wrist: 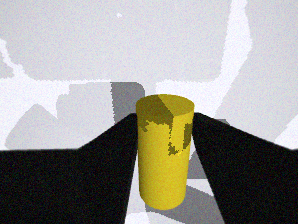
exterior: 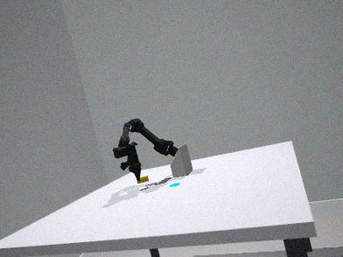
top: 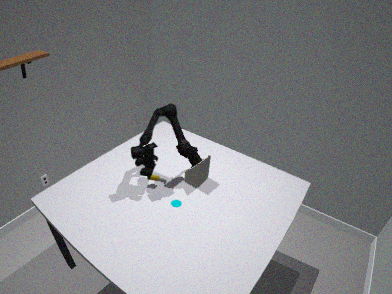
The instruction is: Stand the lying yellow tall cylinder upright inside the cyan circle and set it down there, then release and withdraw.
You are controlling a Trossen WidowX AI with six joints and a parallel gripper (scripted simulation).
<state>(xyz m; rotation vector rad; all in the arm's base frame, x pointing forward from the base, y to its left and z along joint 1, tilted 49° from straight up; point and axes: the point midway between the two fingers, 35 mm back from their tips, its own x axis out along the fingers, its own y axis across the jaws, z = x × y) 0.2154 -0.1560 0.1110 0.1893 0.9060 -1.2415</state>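
The cyan circle is 3 cm ahead of my gripper tip, 23 cm to the left of it and 5 cm below it. Round my gripper tip: yellow cylinder 1 cm behind, 2 cm to the left.
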